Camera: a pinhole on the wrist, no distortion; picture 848 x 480 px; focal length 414.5 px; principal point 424.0 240.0 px. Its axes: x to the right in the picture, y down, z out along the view. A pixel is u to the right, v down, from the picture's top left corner.
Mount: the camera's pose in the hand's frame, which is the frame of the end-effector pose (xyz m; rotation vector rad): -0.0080 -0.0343 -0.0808 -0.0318 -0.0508 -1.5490
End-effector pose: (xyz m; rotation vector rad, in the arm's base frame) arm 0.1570 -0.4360 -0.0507 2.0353 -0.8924 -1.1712
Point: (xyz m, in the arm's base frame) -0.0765 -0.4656 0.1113
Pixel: 36.5 23.3
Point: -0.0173 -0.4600 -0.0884
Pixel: 346.3 213.2
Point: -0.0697 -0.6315 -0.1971
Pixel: 351.6 406.8
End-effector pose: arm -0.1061 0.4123 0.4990 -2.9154 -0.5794 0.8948
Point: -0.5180 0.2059 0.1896
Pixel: 350.6 94.5
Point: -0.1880 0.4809 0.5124
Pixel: 673.0 96.5
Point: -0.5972 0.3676 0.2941
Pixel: 490.2 26.9
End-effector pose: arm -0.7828 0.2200 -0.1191 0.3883 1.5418 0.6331
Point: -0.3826 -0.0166 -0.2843
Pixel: 745.9 204.1
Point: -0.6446 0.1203 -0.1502
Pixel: 615.0 160.9
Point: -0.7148 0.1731 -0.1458
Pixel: 528.7 230.0
